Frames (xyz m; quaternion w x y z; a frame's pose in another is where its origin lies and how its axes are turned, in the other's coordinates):
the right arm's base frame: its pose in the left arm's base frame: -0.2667 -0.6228 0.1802 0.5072 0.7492 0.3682 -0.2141
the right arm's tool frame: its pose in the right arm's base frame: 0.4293 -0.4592 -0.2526 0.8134 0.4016 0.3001 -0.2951
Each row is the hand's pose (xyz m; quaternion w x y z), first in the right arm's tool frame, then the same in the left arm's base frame.
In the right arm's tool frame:
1: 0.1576 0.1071 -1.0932 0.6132 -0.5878 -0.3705 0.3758
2: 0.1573 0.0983 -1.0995 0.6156 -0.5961 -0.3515 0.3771
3: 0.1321 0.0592 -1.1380 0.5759 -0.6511 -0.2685 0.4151
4: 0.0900 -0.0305 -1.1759 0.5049 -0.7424 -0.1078 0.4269
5: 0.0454 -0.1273 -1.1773 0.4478 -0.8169 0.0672 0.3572
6: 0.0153 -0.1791 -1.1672 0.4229 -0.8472 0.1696 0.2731
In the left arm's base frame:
1: 0.2581 0.1780 0.5670 0.7240 0.6369 0.2390 -0.1145
2: 0.2532 0.1817 0.5759 0.7194 0.6447 0.2403 -0.0957
3: 0.2317 0.1775 0.6322 0.7248 0.6604 0.1962 0.0078
4: 0.1627 0.1728 0.7127 0.7080 0.6581 0.1581 0.2017
5: 0.0706 0.1609 0.7648 0.6489 0.6211 0.1857 0.3983
6: 0.0151 0.1466 0.7852 0.5929 0.5797 0.2369 0.5062

